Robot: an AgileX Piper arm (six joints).
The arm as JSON. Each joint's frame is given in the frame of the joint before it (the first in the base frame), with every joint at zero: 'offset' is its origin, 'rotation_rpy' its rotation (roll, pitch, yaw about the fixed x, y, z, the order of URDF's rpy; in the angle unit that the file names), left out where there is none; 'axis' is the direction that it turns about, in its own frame. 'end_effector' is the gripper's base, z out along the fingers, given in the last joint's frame.
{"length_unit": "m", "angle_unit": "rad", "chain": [
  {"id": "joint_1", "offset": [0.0, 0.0, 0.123], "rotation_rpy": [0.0, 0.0, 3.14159], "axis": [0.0, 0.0, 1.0]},
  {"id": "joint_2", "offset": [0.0, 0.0, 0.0], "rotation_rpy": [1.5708, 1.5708, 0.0], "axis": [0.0, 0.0, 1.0]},
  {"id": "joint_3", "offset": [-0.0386, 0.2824, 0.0], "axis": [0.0, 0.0, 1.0]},
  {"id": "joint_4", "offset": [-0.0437, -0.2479, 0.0], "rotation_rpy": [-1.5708, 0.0, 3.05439], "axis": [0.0, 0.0, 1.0]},
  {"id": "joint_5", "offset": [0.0, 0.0, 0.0], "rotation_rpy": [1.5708, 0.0, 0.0], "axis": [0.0, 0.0, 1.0]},
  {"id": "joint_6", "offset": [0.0, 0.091, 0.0], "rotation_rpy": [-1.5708, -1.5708, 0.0], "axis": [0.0, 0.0, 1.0]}
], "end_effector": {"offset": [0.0, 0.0, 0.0], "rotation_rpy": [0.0, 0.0, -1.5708]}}
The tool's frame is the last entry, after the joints.
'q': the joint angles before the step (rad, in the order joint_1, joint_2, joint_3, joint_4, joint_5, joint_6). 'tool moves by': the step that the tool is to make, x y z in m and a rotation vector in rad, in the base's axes. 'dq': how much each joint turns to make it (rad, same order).
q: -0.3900 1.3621 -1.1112 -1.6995 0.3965 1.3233
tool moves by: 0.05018 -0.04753 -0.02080 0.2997 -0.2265 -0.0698
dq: -0.0787 0.2396 -0.1896 -0.0044 -0.0597 0.3891
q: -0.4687 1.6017 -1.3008 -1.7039 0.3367 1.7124
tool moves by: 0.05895 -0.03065 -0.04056 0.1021 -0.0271 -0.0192
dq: -0.0023 0.2561 -0.1978 -0.0018 -0.0035 0.1124
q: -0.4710 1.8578 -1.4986 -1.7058 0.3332 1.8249
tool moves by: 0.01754 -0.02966 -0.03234 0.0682 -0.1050 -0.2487
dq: -0.0014 0.1599 -0.1143 0.0068 0.2181 0.1865
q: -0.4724 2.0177 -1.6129 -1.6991 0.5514 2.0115
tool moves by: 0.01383 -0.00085 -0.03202 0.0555 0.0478 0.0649
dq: 0.0000 0.0655 -0.0045 -0.0001 -0.0708 0.0045
